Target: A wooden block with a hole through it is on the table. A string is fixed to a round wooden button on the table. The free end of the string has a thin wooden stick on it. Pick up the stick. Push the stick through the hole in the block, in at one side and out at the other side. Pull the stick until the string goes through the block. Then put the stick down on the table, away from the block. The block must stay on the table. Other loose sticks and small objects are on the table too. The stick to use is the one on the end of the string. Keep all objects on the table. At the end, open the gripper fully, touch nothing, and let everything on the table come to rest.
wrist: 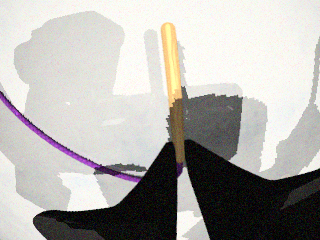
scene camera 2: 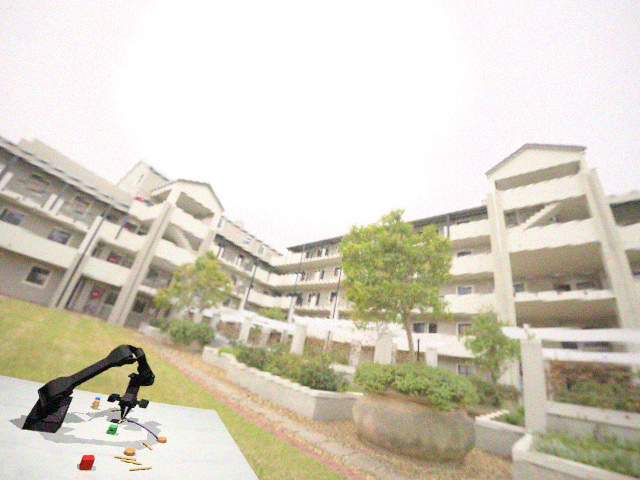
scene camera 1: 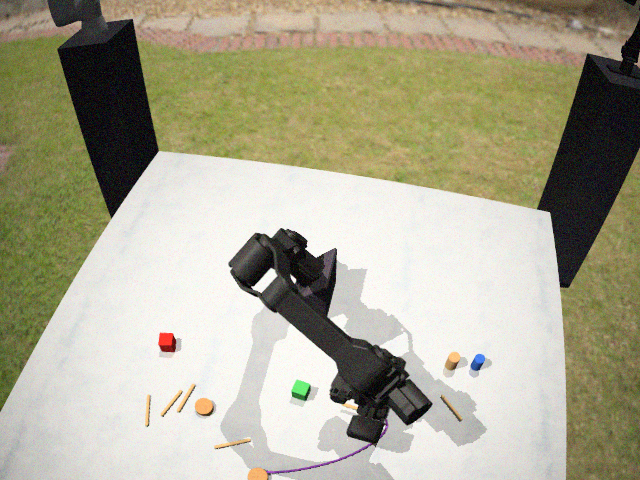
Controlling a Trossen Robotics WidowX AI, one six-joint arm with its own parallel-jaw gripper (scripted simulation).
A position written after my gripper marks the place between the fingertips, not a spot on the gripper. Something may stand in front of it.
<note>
I see my gripper (scene camera 1: 373, 413).
My gripper also shows in the wrist view (wrist: 178, 147).
</note>
